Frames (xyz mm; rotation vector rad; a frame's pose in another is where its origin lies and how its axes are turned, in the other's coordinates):
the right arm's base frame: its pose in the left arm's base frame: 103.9 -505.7 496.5 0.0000 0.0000 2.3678
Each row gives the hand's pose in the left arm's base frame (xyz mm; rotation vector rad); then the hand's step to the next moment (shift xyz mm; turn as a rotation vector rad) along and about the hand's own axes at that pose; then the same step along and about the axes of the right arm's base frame.
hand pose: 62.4 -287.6 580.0 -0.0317 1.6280 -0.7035
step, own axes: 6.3 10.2 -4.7 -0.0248 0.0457 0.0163
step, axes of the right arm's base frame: 6.6 -4.2 -10.2 0.0020 -0.0544 0.0011
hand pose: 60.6 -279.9 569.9 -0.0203 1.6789 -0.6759
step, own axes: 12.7 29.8 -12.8 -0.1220 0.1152 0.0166
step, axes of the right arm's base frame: 20.6 -15.1 -23.6 0.0335 -0.1549 0.0576
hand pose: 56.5 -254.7 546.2 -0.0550 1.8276 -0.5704
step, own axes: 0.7 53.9 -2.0 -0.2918 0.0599 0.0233
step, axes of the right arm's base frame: 25.6 -42.0 -22.1 -0.0001 -0.1916 0.2292
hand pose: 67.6 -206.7 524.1 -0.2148 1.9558 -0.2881
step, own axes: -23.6 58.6 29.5 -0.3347 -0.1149 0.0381
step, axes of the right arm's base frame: 16.3 -67.3 -7.9 -0.1331 -0.1032 0.3135
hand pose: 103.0 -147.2 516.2 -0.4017 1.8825 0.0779
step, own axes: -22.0 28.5 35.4 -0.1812 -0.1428 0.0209
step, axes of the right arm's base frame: 7.4 -49.8 4.1 -0.1431 -0.0196 0.1811
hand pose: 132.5 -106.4 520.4 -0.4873 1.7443 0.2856
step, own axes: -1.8 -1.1 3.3 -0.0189 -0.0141 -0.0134
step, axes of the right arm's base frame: -2.1 -3.1 1.1 -0.0093 0.0121 0.0224
